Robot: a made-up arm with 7 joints.
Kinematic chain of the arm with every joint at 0, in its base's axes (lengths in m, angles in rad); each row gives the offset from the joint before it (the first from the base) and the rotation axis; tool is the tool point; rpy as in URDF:
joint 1: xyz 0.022 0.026 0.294 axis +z
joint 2: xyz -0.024 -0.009 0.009 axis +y
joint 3: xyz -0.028 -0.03 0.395 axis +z
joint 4: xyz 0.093 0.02 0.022 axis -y
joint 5: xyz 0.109 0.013 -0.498 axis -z
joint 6: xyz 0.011 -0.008 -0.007 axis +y
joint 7: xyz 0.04 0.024 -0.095 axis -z
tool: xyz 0.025 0.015 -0.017 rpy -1.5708 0 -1.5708
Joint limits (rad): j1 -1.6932..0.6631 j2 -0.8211..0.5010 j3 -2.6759..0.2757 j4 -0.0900..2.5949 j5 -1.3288..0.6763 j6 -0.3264..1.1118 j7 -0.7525..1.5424
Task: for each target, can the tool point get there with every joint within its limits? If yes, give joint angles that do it. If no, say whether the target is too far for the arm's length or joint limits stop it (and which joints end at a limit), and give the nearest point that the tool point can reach.
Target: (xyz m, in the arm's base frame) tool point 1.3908 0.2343 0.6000
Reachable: no: too far | nearest point 0.9032 0.1601 0.6171 | short by 0.493 m
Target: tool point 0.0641 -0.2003 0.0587
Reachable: yes | joints -0.9511 0.2499 -0.2934 0.2275 -0.2509 0.8141 0.8097
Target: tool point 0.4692 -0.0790 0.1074
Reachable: yes | joints 0.1525 0.3051 -0.3367 0.5973 0.3782 0.7381 0.8339
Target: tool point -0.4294 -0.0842 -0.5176
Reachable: no: joint limits stop it (at a limit: joint 2, joint 3, joint 5) | nearest point -0.4194 -0.0817 -0.1044 | short by 0.413 m
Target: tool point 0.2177 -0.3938 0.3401
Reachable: yes | joints -0.3261 -0.3720 -0.8188 0.5151 0.3905 0.9916 0.6466
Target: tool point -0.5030 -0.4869 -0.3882
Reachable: no: joint limits stop it (at a limit: joint 2, joint 3, joint 5) | nearest point -0.4292 -0.4148 -0.0738 | short by 0.331 m
